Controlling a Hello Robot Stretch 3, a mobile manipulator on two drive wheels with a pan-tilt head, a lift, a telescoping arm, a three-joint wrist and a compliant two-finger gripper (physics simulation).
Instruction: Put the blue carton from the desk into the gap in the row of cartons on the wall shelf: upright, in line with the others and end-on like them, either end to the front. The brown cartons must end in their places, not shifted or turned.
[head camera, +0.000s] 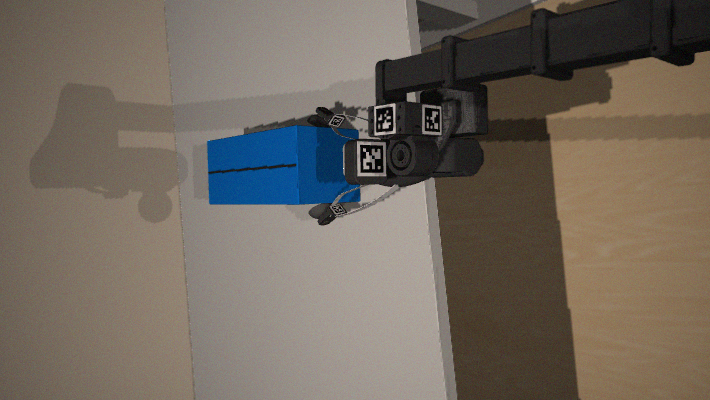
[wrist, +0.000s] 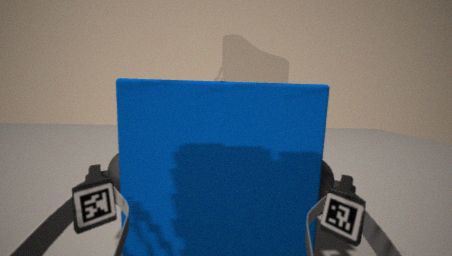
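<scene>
The blue carton (head camera: 252, 152) (wrist: 220, 110) stands upright on the light grey desk (head camera: 310, 310) (wrist: 40, 150), with a dark line along its top. One end faces my gripper, the other faces the wall. My gripper (head camera: 321, 166) (wrist: 220, 173) is shut on the blue carton, one fingertip against each long side near its front end. Parts of the fingertips are hidden behind the carton's edges. A shadow covers part of the near end. The wall shelf, its gap and the brown cartons do not show in either view.
The beige wall (head camera: 90, 300) (wrist: 225, 15) rises behind the desk, a short way beyond the carton's far end, with the robot's shadow on it. My dark telescoping arm (head camera: 500, 55) reaches in from the right over the desk's front edge (head camera: 442, 300). The wooden floor (head camera: 645, 240) lies in front.
</scene>
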